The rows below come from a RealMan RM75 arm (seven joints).
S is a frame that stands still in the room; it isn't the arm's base.
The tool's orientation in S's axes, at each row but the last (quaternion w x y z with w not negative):
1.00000, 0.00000, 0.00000, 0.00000
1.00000, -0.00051, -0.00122, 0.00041
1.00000, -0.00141, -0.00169, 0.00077
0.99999, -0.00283, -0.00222, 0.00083
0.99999, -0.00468, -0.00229, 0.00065
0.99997, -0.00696, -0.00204, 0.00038
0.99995, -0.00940, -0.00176, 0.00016
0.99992, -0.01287, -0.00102, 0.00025
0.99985, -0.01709, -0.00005, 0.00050
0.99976, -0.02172, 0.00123, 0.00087
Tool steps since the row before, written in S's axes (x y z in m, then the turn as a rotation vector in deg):
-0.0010, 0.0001, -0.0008, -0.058, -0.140, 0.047
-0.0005, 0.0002, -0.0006, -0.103, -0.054, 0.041
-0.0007, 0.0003, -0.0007, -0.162, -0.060, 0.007
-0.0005, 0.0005, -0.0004, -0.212, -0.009, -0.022
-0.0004, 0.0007, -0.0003, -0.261, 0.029, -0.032
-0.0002, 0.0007, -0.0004, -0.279, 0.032, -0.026
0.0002, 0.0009, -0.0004, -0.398, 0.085, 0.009
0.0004, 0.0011, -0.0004, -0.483, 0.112, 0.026
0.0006, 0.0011, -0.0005, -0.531, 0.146, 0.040
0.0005, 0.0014, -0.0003, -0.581, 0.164, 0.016
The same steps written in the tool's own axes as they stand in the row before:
-0.0010, 0.0001, -0.0008, -0.058, -0.140, 0.047
-0.0005, 0.0002, -0.0006, -0.103, -0.054, 0.041
-0.0007, 0.0003, -0.0007, -0.162, -0.060, 0.007
-0.0005, 0.0005, -0.0004, -0.212, -0.009, -0.021
-0.0004, 0.0007, -0.0003, -0.261, 0.030, -0.031
-0.0002, 0.0007, -0.0004, -0.279, 0.033, -0.024
0.0002, 0.0009, -0.0004, -0.398, 0.085, 0.012
0.0004, 0.0011, -0.0004, -0.483, 0.112, 0.030
0.0006, 0.0011, -0.0005, -0.531, 0.145, 0.045
0.0005, 0.0014, -0.0002, -0.581, 0.164, 0.022

